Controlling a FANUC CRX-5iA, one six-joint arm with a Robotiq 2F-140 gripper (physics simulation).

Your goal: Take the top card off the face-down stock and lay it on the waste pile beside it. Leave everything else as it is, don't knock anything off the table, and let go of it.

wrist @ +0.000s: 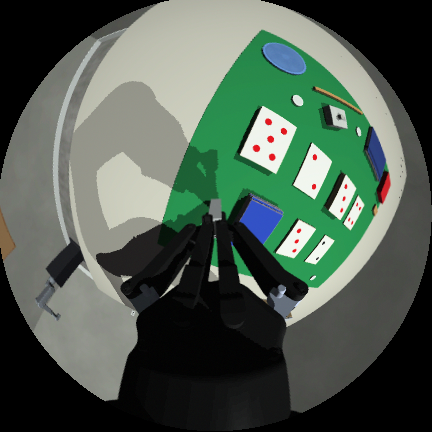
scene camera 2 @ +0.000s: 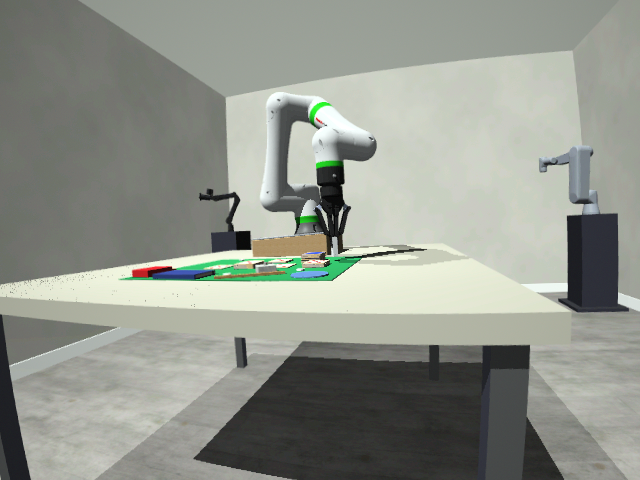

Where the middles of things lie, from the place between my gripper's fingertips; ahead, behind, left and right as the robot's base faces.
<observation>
My gripper is now 21 cm to the left of the green mat (scene camera 2: 338,265), 14 cm short of it and 3 cm above it. Also, from my hand: blue disc (wrist: 283,57) (33 cm ahead, 2 cm to the left, 1 cm below).
</observation>
